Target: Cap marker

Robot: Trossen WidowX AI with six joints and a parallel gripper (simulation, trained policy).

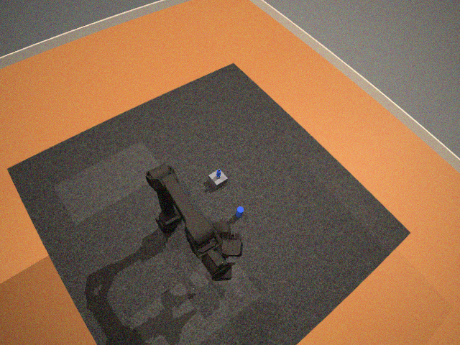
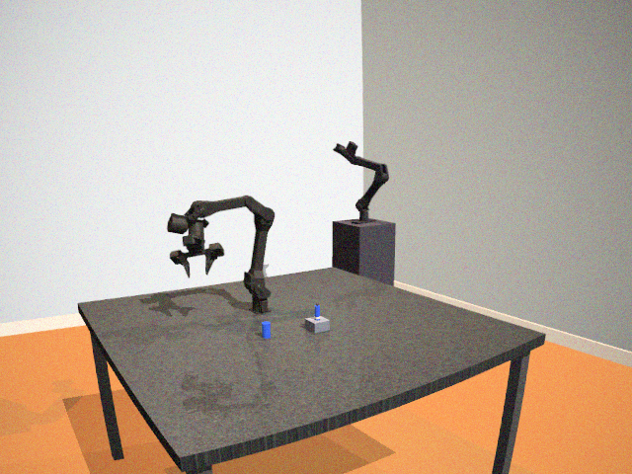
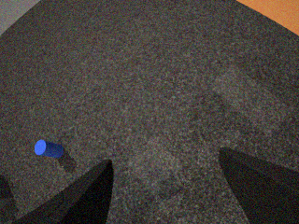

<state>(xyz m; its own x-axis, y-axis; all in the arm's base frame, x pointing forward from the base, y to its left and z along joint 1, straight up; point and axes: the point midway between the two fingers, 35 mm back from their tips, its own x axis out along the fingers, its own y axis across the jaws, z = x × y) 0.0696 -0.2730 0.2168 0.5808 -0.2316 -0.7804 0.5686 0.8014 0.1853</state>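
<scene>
The blue cap is 180 mm ahead of my gripper tip, 160 mm to the left of it and 160 mm below it. Also, from my gripper tip: blue marker (340 mm to the left, 210 mm ahead, 120 mm below); then grey holder block (340 mm to the left, 210 mm ahead, 170 mm below).
</scene>
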